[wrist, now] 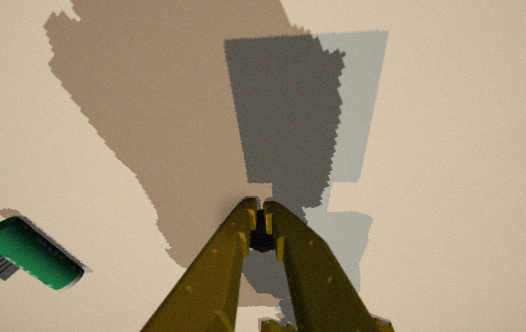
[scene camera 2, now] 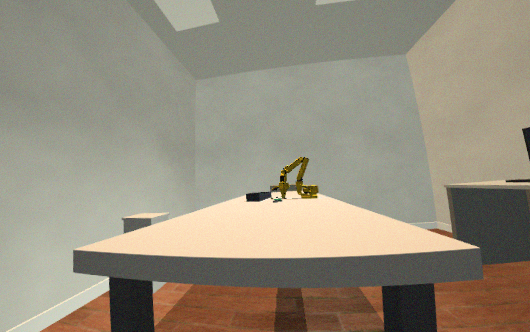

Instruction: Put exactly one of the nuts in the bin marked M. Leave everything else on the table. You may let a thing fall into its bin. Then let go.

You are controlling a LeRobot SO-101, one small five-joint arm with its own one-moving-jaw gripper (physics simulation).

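Frame: origin at the arm's base, x ahead, y left, z up, level; centimetres.
Seen in the pictures: hand, tool point: (wrist: 256,209) (scene camera 2: 283,198); arm's base, link origin: (scene camera 2: 306,198).
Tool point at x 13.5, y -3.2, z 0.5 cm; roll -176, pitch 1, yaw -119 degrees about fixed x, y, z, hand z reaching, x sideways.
Note:
Pixels of each thing's top centre, then the offset from my tool point to it. "spot": a spot on its surface instead. Level surfaces: height alone.
- black nut, top centre: (wrist: 262,239) dx -1.3, dy +0.5, dz +0.4 cm
- dark bin block, top centre: (scene camera 2: 259,192) dx +15.1, dy -4.4, dz +4.1 cm
- green battery, top centre: (wrist: 25,270) dx +2.6, dy +12.5, dz +0.9 cm
- grey ridged thing, surface spot: (wrist: 7,269) spot: dx +3.0, dy +16.8, dz +0.1 cm
- long table, surface height: dz -0.5 cm
My gripper (scene camera 2: 284,197) (wrist: 260,206) stands low over the table, its tips at or very near the surface in the wrist view. Its jaws are close together and shut on a black nut (wrist: 262,237), which shows dark between them just behind the tips; the jaws hide its sides. In the scene view the nut at the jaws is too small to make out. A dark bin block (scene camera 2: 257,196) stands left of the gripper in the scene view; no letter on it can be read. The bin marked M does not show in the wrist view.
A green battery (wrist: 42,253) lies left of the jaws, with part of a grey ridged thing (wrist: 7,269) beside it. Yellow pieces (wrist: 384,322) show at the lower edge. Small green and dark things (scene camera 2: 277,199) lie near the gripper on the long table (scene camera 2: 280,230).

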